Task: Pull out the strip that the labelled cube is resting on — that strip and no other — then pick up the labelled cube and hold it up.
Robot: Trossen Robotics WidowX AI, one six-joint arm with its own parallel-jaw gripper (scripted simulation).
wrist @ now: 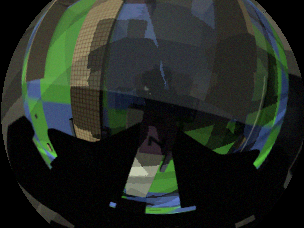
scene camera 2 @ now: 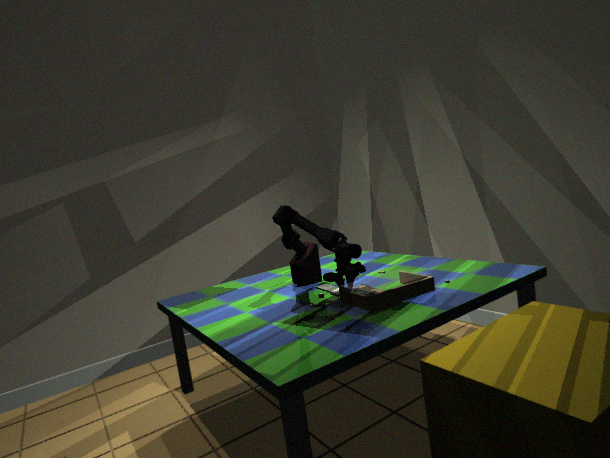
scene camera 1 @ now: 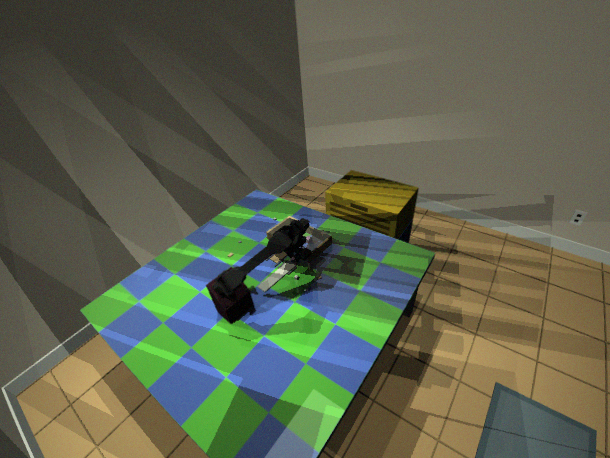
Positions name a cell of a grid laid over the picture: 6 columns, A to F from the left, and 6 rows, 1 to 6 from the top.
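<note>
Strip (wrist: C5), in sight. My gripper (wrist: D4), likewise.
</note>
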